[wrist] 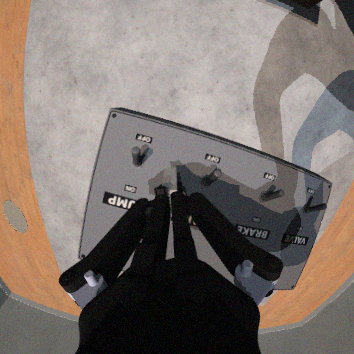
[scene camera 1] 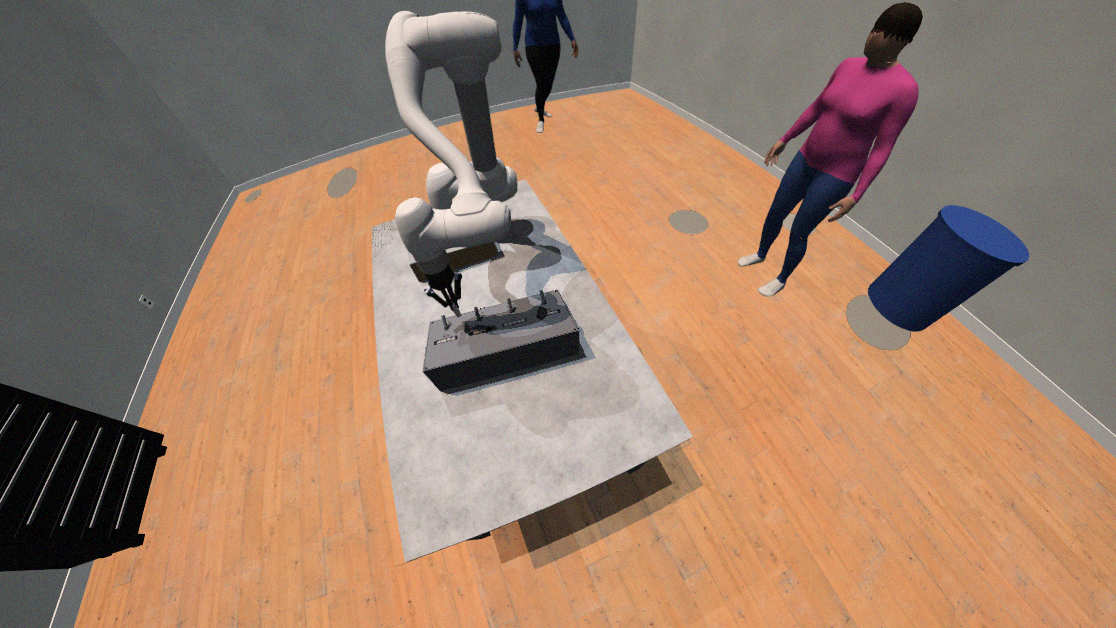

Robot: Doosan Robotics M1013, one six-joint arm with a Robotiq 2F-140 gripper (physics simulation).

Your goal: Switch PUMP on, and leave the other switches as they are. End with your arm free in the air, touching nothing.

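Places are measured from the arm's base along level axes (x back, y left, z down), in millimetres.
Pixels of known places: gripper, fingertip midpoint: [wrist: 171, 176] [scene camera 1: 457, 314].
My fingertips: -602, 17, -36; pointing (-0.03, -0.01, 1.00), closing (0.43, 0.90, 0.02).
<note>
Ahead of a thing's pixels: the offset from my fingertips to its top centre, as dx, dy, dz. Level surfaces: height alone.
The grey switch box [scene camera 1: 499, 355] [wrist: 107, 170] has four upright levers in a row. The PUMP lever @[+2, -57, +6] [scene camera 1: 445, 321] [wrist: 136, 156] is leftmost and stands by its OFF label; its ON label and the partly covered PUMP label lie below it in the wrist view. The second lever @[+8, +63, +6] [scene camera 1: 477, 314] [wrist: 215, 175], the BRAKE lever @[+14, +183, +6] [scene camera 1: 509, 305] [wrist: 272, 193] and the VALVE lever @[+20, +303, +6] [scene camera 1: 542, 296] [wrist: 315, 204] also stand at their OFF ends. My gripper [scene camera 1: 457, 311] [wrist: 171, 176] is shut and empty, low over the box between the first two levers. Whether its tips touch the box is unclear. The second switch's name is hidden.
The box stands on a grey table @[dz +132] [scene camera 1: 499, 468] [wrist: 75, 65]. A dark, low object [scene camera 1: 472, 256] lies behind it, under the arm. One person in pink [scene camera 1: 854, 117] and a blue barrel [scene camera 1: 928, 273] stand to the right; another person [scene camera 1: 540, 23] stands at the back.
</note>
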